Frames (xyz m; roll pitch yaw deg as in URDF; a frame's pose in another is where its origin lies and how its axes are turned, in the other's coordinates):
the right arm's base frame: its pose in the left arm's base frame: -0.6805 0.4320 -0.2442 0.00 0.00 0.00
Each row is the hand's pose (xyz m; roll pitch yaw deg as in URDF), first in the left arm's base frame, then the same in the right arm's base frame.
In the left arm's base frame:
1: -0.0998 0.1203 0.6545 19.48 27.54 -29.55
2: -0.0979 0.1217 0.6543 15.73 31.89 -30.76
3: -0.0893 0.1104 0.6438 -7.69 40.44 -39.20
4: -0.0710 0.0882 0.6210 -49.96 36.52 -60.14
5: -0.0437 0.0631 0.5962 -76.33 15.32 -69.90
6: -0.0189 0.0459 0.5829 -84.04 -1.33 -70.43
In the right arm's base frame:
1: 0.5807 -0.3117 0.8987 19.48 27.54 -29.55
2: 0.5826 -0.3103 0.8985 15.73 31.89 -30.76
3: 0.5912 -0.3216 0.8880 -7.69 40.44 -39.20
4: 0.6095 -0.3438 0.8652 -49.96 36.52 -60.14
5: 0.6368 -0.3689 0.8404 -76.33 15.32 -69.90
6: 0.6616 -0.3861 0.8271 -84.04 -1.33 -70.43

